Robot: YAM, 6 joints.
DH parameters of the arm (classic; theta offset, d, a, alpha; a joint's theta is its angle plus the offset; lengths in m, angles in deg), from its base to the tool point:
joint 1: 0 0.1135 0.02 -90
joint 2: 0 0 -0.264 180
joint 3: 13.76 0 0.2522 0
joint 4: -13.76 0 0.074 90
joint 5: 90 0 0 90
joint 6: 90 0.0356 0 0
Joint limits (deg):
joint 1: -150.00..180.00
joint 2: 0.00..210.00
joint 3: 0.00..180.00
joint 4: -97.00..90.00
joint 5: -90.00..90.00
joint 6: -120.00..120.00
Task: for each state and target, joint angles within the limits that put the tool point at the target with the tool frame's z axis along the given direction. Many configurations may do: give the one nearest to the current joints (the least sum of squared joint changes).
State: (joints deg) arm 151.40 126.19 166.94 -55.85 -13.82 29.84
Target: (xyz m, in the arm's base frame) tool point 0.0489 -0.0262 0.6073 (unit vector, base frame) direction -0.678 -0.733 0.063
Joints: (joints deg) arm 179.91 77.67 179.85 -96.86 -47.20 29.84
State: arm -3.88 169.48 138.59 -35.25 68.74 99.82
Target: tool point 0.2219 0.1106 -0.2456 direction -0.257 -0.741 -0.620
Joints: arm 30.66 187.51 92.49 -38.98 30.43 99.82
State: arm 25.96 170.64 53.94 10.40 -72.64 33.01
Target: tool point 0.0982 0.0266 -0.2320 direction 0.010 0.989 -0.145
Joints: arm -5.04 194.67 56.51 20.24 -80.55 33.01
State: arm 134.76 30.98 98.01 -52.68 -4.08 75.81
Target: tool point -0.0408 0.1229 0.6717 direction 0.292 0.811 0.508
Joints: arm 118.56 76.51 131.03 -12.95 40.08 75.81
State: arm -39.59 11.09 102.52 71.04 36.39 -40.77
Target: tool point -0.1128 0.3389 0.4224 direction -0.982 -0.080 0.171
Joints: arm -77.17 0.11 90.02 39.41 77.23 -40.77
